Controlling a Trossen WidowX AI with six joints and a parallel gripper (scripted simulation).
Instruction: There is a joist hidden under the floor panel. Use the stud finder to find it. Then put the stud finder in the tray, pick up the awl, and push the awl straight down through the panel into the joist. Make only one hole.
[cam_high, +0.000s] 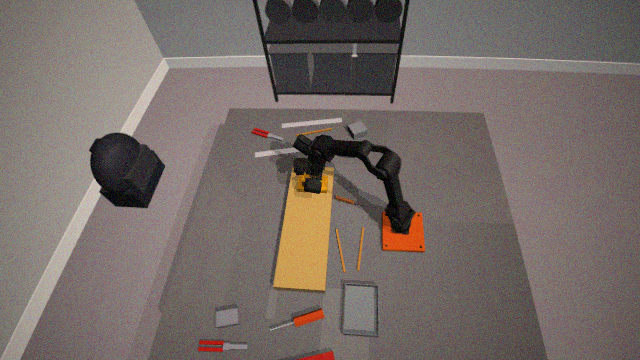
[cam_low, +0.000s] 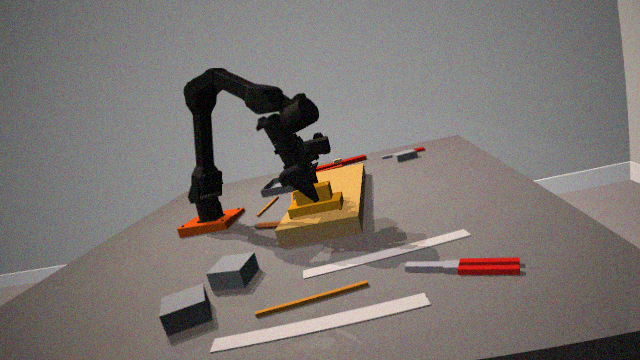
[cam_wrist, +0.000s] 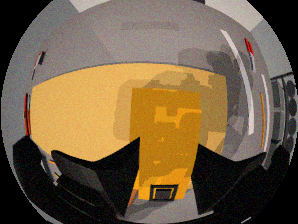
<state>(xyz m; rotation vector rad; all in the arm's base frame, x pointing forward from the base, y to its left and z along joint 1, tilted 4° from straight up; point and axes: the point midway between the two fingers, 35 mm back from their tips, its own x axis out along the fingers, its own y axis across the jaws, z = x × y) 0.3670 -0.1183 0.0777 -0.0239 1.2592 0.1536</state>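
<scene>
Now: gripper tip 40 mm past the indicator window and 30 mm below it. The rest, counted from my gripper tip: grey tray 270 mm behind, 440 mm to the left, 50 mm below; awl 180 mm behind, 30 mm to the left, 60 mm below; stud finder 20 mm behind, 20 mm above.
</scene>
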